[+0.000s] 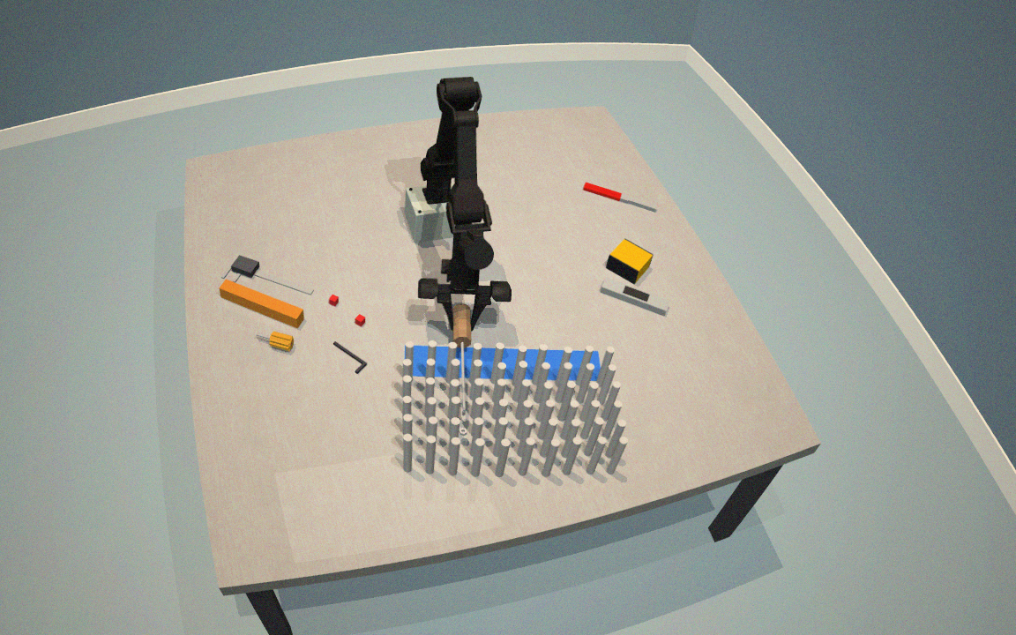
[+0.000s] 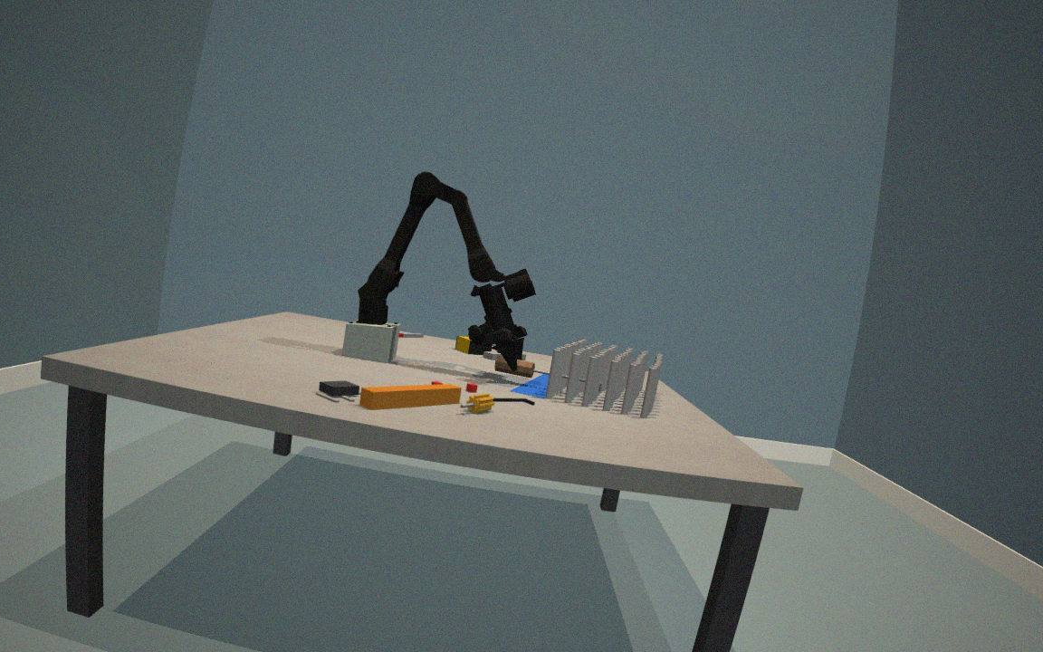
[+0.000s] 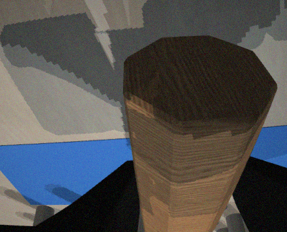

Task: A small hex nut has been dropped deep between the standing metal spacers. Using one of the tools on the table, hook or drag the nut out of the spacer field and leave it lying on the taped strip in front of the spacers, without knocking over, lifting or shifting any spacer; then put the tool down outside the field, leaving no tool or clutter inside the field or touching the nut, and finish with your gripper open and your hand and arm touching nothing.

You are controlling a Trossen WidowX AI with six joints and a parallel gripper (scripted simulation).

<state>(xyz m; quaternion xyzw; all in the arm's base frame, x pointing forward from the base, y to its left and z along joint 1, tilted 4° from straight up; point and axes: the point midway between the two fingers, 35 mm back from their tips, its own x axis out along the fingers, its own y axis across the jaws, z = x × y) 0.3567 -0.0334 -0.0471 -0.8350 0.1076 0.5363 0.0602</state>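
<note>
My gripper tip is 8 cm short of the blue taped strip, 7 cm to the right of it and 3 cm above it. Also, from my gripper tip: orange-handled tool: 6 cm behind, 39 cm to the right, 2 cm below; hex nut: 23 cm ahead, 6 cm to the right, 3 cm below; black hex key: 1 cm ahead, 23 cm to the right, 3 cm below.
</note>
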